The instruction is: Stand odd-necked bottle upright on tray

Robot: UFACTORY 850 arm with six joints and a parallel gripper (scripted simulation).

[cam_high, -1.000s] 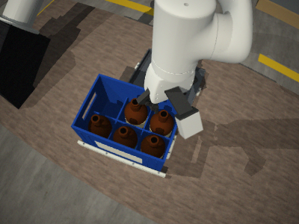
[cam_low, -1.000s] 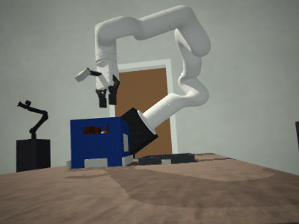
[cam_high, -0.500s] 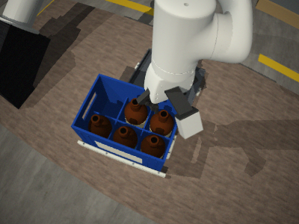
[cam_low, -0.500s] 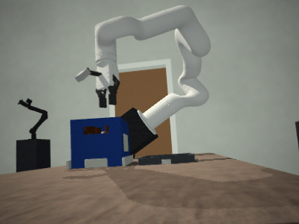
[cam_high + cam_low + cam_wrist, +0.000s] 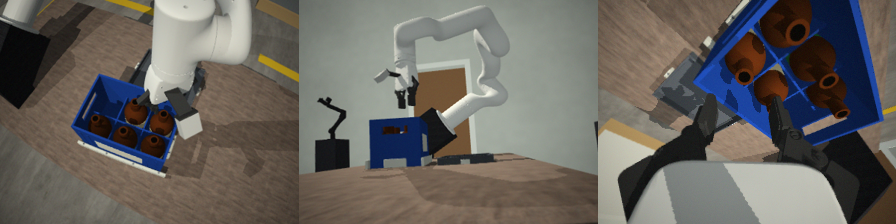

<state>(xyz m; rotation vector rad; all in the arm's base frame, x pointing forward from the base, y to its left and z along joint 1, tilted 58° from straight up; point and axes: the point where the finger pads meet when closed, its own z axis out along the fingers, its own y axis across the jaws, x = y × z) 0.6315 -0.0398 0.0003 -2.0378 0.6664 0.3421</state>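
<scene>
My hand is 80 mm past the blue crate, 50 mm to the left of it and 150 mm above it. From my hand the other things lie so: dark grey tray: 80 mm behind, 210 mm to the left, 230 mm below.
</scene>
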